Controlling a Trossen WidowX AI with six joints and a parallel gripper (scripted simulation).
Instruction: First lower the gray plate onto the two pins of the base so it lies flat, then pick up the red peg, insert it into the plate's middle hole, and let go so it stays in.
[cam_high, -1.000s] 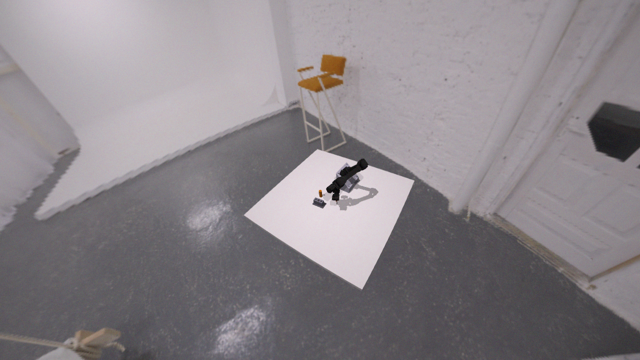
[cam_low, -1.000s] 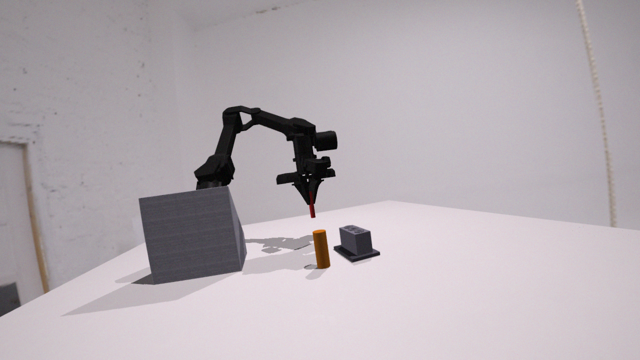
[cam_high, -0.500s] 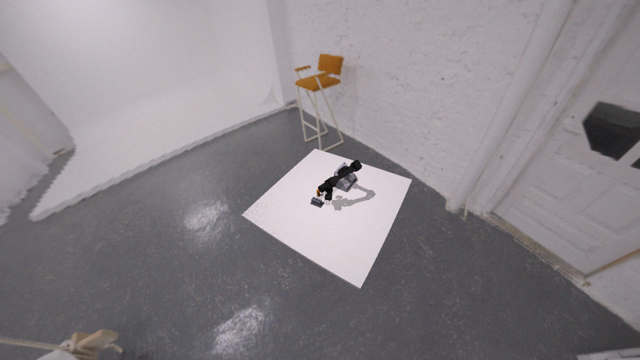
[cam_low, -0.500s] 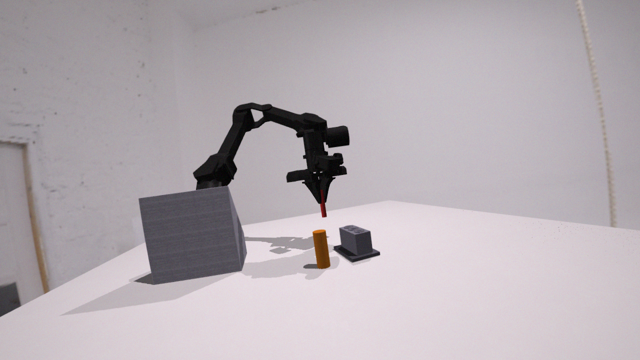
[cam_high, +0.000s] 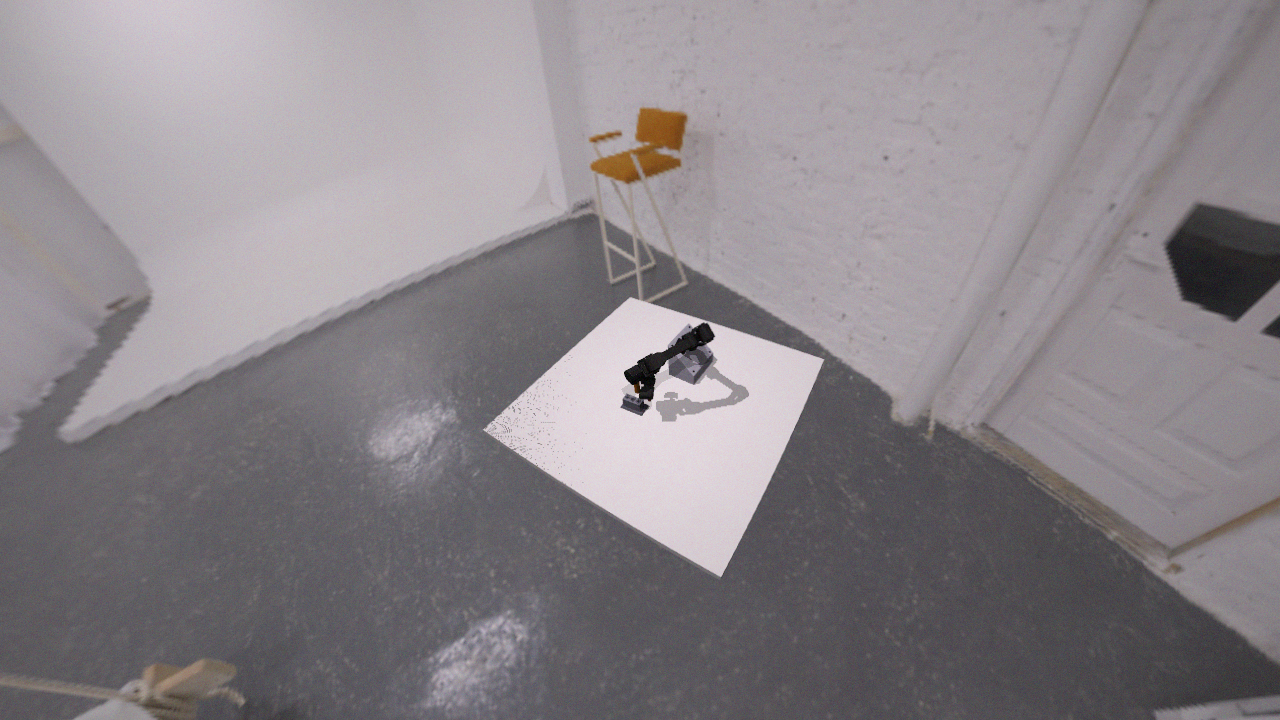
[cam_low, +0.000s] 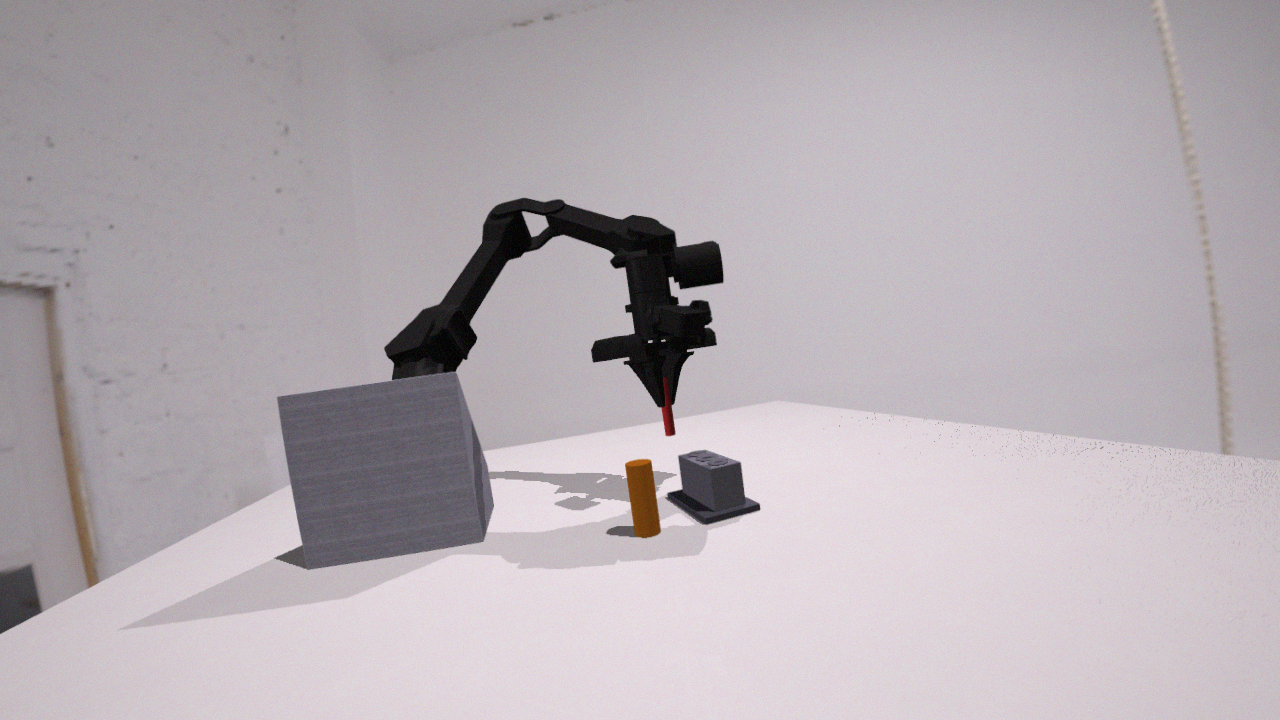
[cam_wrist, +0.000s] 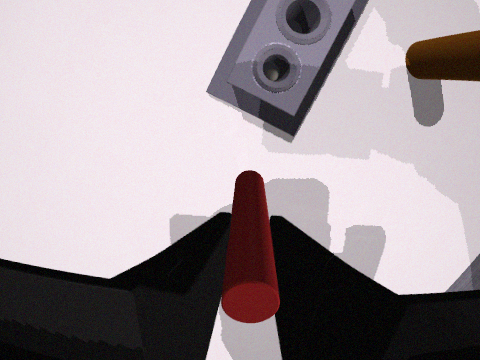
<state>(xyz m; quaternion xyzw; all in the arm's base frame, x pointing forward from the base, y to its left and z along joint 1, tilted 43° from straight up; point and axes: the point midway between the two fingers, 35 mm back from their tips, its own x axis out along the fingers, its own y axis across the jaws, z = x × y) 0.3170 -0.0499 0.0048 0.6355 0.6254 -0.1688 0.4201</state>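
My gripper tip is 1 cm short of the gray plate, 9 cm to the left of it and 7 cm above it. The rest, counted from my gripper tip: orange cylinder: 9 cm behind, 12 cm to the right, 8 cm below; then red peg: right at my gripper tip; then dark flat base: 9 cm to the right, 11 cm below.
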